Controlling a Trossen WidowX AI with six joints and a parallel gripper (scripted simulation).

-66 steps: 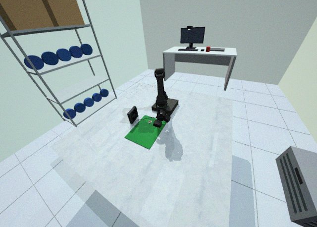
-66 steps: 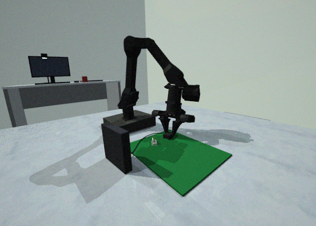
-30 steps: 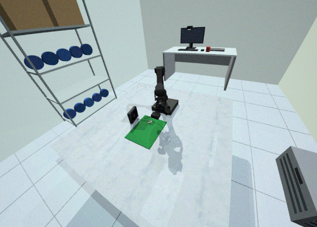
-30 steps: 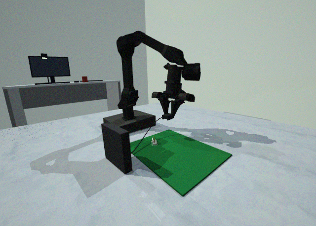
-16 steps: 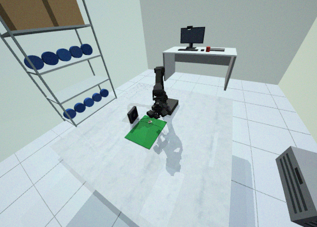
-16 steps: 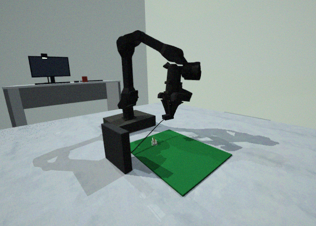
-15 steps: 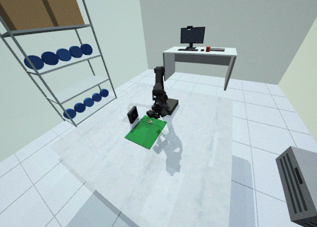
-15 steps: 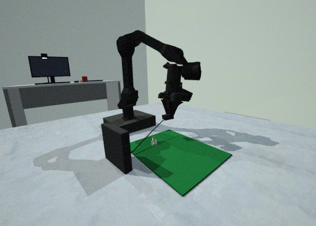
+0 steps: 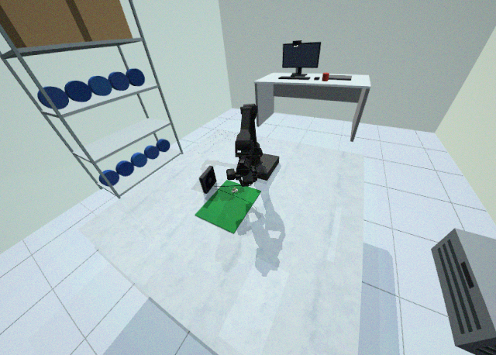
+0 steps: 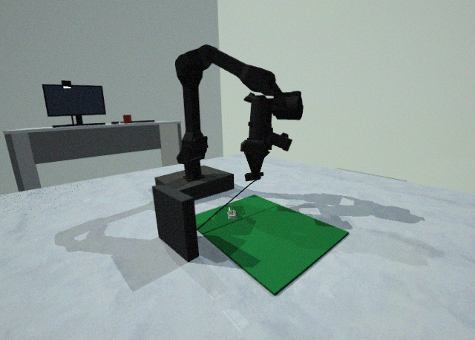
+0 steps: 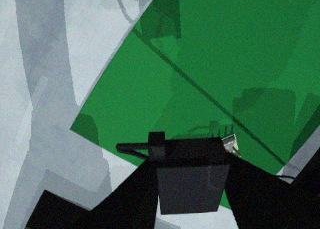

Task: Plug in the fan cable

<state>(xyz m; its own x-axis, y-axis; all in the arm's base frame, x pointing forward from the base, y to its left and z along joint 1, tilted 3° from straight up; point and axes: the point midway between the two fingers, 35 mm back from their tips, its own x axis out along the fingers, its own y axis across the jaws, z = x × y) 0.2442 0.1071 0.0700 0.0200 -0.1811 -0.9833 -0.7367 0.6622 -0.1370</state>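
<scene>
Now: gripper tip 90 mm above the white four-pin header and 80 mm to the left of it. Also, from my gripper tip: green board 110 mm below, 90 mm ahead, 50 mm to the right; then black plug 10 mm to the right, 10 mm behind; then black fan 230 mm to the right, 50 mm ahead, 30 mm below.
</scene>
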